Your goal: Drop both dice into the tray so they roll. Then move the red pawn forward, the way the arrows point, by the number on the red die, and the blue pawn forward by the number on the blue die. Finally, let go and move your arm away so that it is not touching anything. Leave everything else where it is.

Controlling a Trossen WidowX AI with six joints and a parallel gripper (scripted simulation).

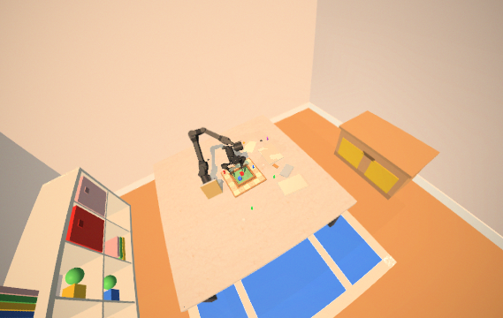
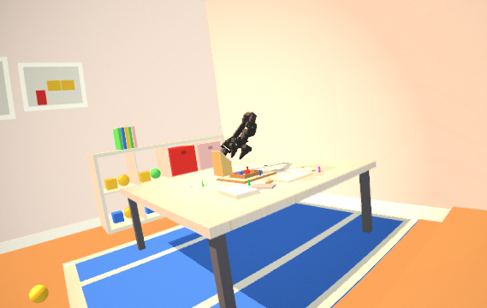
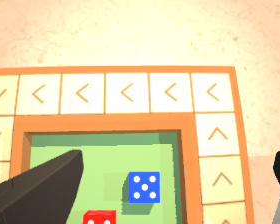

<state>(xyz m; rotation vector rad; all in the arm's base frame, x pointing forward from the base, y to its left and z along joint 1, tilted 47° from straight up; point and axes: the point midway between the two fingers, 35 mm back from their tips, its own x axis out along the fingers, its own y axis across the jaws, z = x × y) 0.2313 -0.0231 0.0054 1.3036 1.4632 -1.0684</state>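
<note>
Right now the red pawn is 150 mm to the left of my gripper tip, 100 mm below it and 80 mm behind it. From my gripper tip the other things lie so: grey card 380 mm ahead, 120 mm below, 100 mm to the right; then purple pawn 430 mm ahead, 320 mm to the left, 110 mm below; then blue pawn 150 mm ahead, 100 mm below, 70 mm to the left.
</note>
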